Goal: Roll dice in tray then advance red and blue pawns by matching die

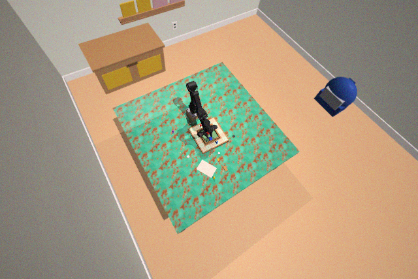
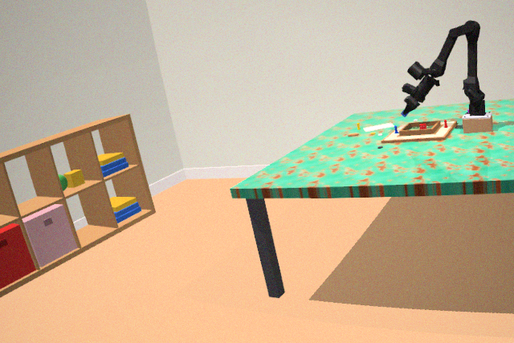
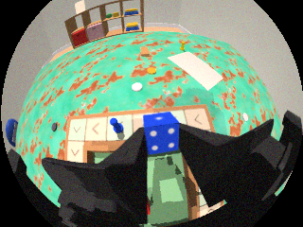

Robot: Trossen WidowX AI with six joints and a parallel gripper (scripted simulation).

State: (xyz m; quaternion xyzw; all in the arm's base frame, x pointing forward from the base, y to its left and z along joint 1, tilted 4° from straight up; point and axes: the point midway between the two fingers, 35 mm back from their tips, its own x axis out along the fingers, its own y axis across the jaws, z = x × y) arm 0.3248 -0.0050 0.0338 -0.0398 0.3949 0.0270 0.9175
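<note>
Right now my gripper tip is 190 mm past the red pawn and 60 mm above it. From my gripper tip the other things lie so: orange disc (180 mm ahead, 10 mm to the right, 90 mm below); tray (80 mm behind, 30 mm to the left, 80 mm below); blue pawn (30 mm ahead, 60 mm to the left, 60 mm below).
</note>
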